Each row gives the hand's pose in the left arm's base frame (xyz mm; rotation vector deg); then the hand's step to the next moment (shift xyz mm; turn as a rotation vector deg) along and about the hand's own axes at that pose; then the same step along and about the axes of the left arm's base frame.
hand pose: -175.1 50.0 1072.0 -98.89 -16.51 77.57
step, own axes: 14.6 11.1 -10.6 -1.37 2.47 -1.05
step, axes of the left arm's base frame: 11.0 -2.1 -18.0 -0.41 -2.83 -0.96
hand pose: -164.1 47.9 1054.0 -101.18 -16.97 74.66
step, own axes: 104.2 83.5 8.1 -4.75 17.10 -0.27
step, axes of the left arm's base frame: 11.5 23.2 -131.2 -6.88 -12.96 -9.99
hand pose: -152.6 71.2 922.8 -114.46 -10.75 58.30
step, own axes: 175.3 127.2 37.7 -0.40 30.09 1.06
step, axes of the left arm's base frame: 58.4 28.1 -210.1 -7.99 -18.08 -22.72
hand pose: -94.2 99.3 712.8 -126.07 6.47 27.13
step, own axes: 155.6 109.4 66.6 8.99 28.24 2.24
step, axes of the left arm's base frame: 97.5 -4.0 -176.3 0.79 -15.22 -25.52
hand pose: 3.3 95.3 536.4 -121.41 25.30 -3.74
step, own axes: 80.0 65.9 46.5 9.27 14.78 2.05
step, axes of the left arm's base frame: 65.8 -22.3 -89.9 4.86 -8.80 -14.41
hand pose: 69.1 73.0 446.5 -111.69 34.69 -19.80
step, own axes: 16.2 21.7 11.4 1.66 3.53 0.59
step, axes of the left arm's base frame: 13.4 -8.0 -24.9 0.75 -1.72 -3.47
